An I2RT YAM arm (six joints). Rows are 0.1 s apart.
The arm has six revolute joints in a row. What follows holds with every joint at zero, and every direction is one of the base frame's.
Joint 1 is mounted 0.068 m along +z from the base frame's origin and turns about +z.
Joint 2 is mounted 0.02 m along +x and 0.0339 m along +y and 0.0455 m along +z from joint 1 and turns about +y.
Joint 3 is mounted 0.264 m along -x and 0.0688 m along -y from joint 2 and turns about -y.
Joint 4 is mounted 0.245 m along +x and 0.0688 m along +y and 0.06 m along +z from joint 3 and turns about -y.
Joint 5 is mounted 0.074 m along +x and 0.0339 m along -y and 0.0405 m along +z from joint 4 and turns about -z.
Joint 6 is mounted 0.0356 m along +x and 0.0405 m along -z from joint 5 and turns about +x.
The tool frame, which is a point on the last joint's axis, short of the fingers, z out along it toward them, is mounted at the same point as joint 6; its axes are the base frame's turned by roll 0, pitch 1.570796 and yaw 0 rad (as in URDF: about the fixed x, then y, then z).
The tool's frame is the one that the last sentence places.
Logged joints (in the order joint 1, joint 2, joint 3, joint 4, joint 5, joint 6), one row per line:
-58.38, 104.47, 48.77, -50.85, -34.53, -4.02
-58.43, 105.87, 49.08, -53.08, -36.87, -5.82
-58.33, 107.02, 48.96, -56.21, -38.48, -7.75
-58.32, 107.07, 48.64, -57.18, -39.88, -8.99
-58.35, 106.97, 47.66, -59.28, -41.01, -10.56
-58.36, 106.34, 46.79, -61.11, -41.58, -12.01
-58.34, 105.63, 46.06, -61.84, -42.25, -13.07
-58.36, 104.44, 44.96, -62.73, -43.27, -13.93
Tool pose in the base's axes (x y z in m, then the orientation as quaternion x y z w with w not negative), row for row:
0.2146, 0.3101, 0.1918, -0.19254, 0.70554, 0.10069, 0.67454
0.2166, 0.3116, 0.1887, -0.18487, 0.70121, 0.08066, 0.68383
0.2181, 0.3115, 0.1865, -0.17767, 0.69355, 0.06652, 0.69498
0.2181, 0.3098, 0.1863, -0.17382, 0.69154, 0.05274, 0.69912
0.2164, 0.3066, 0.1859, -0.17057, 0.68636, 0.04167, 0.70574
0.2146, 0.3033, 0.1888, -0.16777, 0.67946, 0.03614, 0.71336
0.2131, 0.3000, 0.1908, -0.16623, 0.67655, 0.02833, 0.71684
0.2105, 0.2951, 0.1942, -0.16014, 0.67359, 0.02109, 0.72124
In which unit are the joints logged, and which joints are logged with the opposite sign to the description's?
The joints are logged in degrees. Opposite sign: joint 1, joint 4, joint 5.
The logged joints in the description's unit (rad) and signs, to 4 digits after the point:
1.0189, 1.8233, 0.8512, 0.8875, 0.6027, -0.0702
1.0198, 1.8478, 0.8566, 0.9264, 0.6435, -0.1016
1.0181, 1.8679, 0.8545, 0.9810, 0.6716, -0.1353
1.0179, 1.8687, 0.8489, 0.9980, 0.6960, -0.1569
1.0184, 1.8670, 0.8318, 1.0346, 0.7158, -0.1843
1.0186, 1.8560, 0.8166, 1.0666, 0.7257, -0.2096
1.0182, 1.8436, 0.8039, 1.0793, 0.7374, -0.2281
1.0186, 1.8228, 0.7847, 1.0948, 0.7552, -0.2431

